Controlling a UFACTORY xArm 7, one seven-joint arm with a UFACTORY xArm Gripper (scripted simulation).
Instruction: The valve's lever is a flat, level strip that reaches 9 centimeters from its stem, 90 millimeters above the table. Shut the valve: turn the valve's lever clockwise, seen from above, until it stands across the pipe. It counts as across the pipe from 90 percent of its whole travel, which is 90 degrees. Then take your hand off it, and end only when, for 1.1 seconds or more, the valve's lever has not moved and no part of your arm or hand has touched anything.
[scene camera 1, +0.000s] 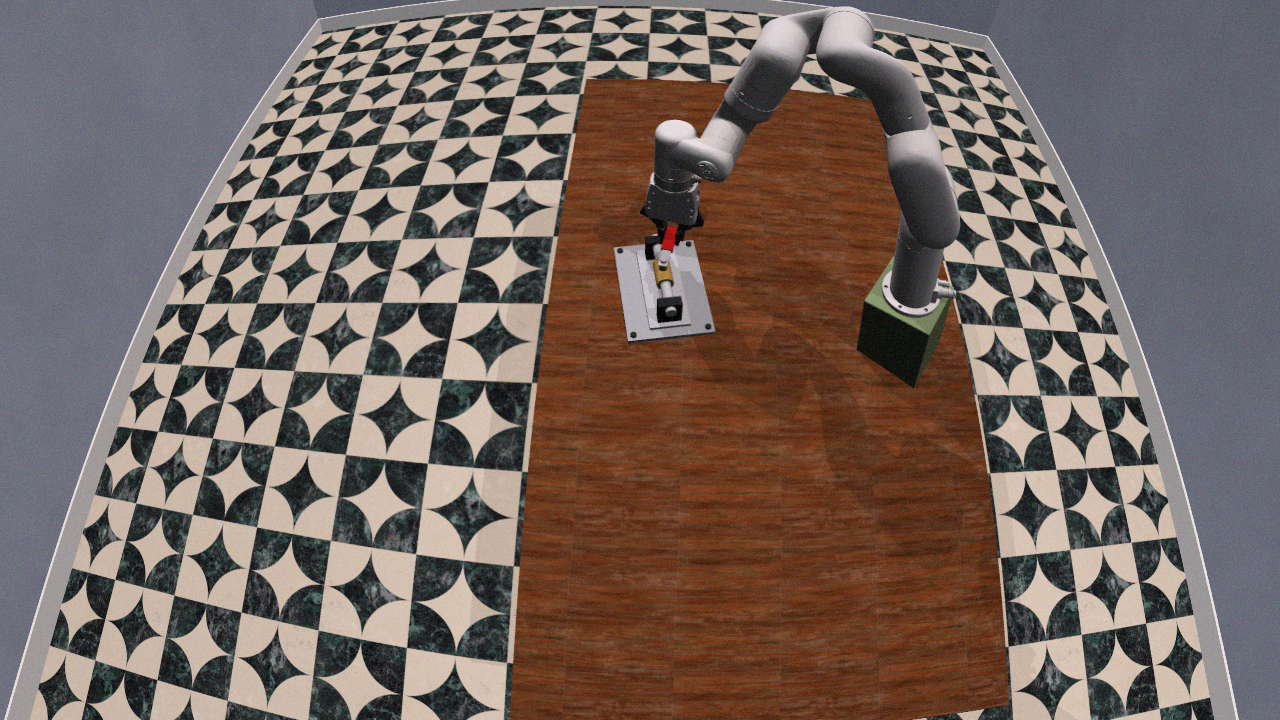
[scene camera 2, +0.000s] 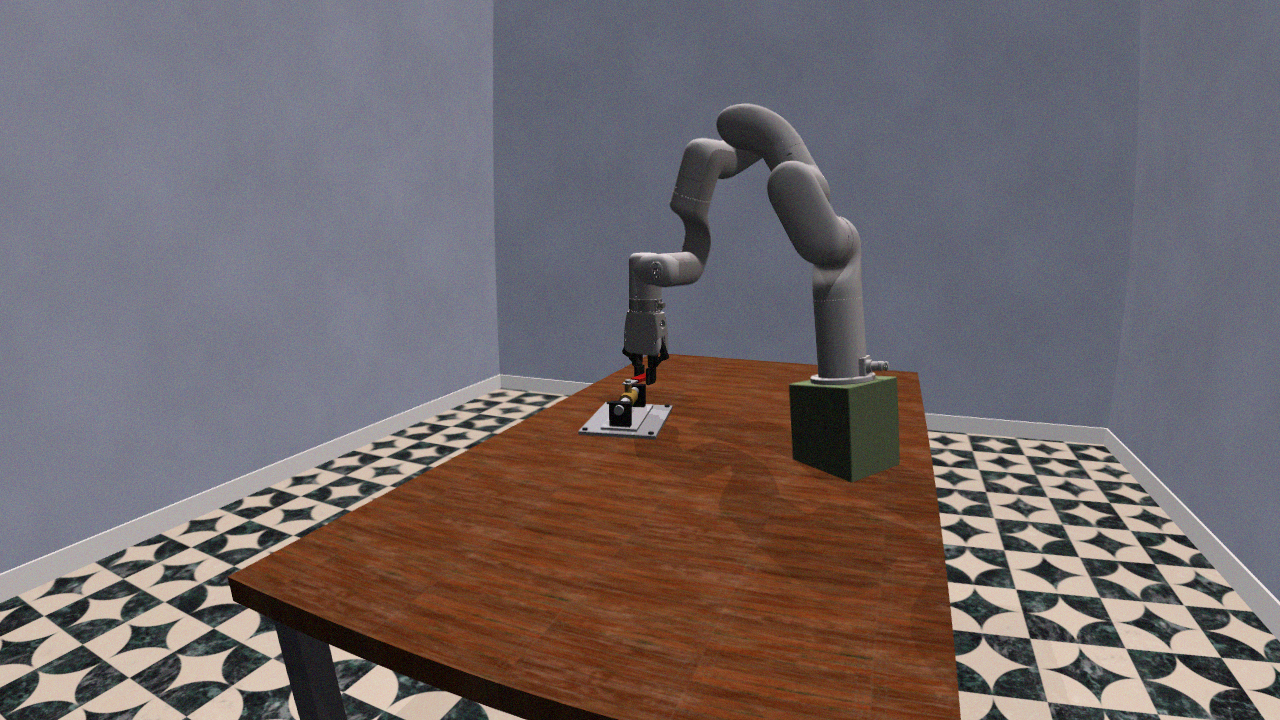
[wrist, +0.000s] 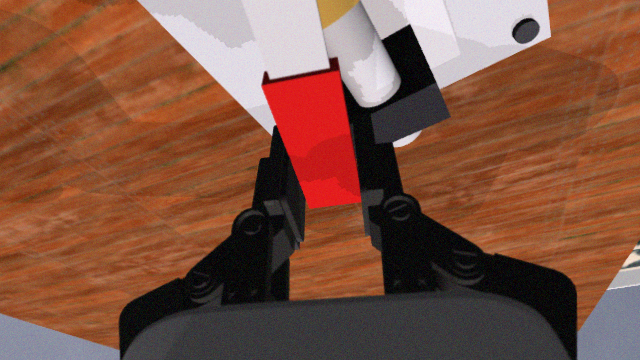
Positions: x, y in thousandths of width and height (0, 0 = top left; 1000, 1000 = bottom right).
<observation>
I see my gripper (scene camera 2: 504, 531).
My gripper shows as well in scene camera 1 (scene camera 1: 524, 333) and in the wrist view (wrist: 512, 401).
</observation>
